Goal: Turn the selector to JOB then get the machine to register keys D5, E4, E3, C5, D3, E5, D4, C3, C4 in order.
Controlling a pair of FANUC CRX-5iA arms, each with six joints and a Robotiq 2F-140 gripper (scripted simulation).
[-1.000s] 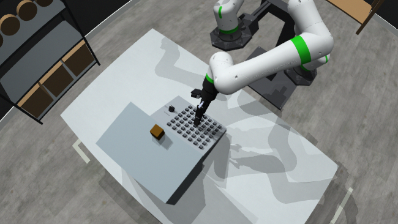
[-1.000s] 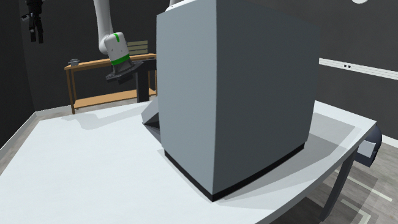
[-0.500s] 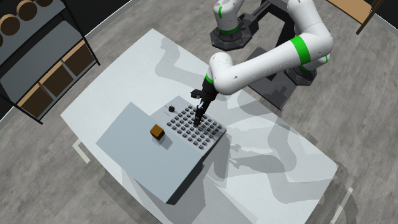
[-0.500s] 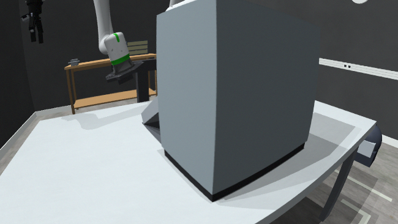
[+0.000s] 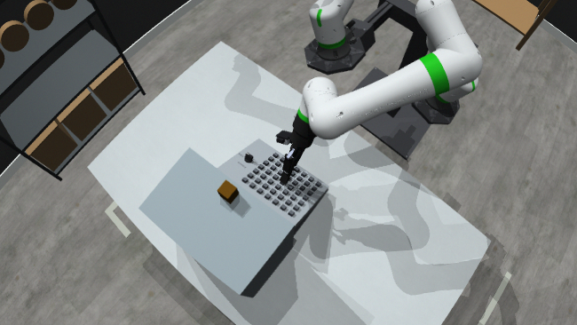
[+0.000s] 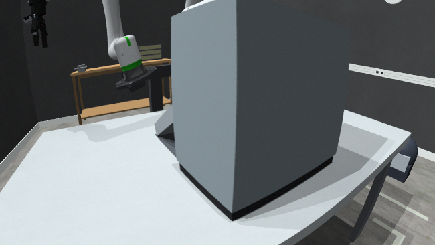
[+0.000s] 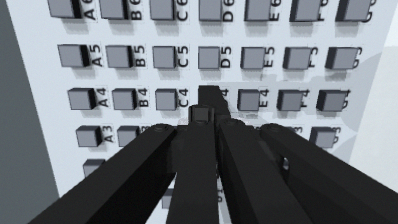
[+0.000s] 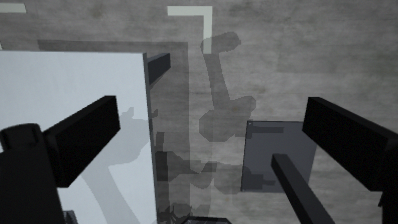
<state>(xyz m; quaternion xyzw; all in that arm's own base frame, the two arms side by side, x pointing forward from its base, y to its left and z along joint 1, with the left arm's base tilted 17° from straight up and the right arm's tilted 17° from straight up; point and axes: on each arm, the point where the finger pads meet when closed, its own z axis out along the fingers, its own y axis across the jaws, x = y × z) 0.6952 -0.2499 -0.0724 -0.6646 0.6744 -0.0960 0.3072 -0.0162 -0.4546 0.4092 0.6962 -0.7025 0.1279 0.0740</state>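
Observation:
Now: left hand 3 cm above the key D4 and 2 cm short of it. Round my left hand: key D5: 4 cm to the right, 3 cm below, 1 cm ahead; key E4: 5 cm below, 1 cm behind; key C4: 5 cm ahead, 2 cm below, 1 cm to the right.

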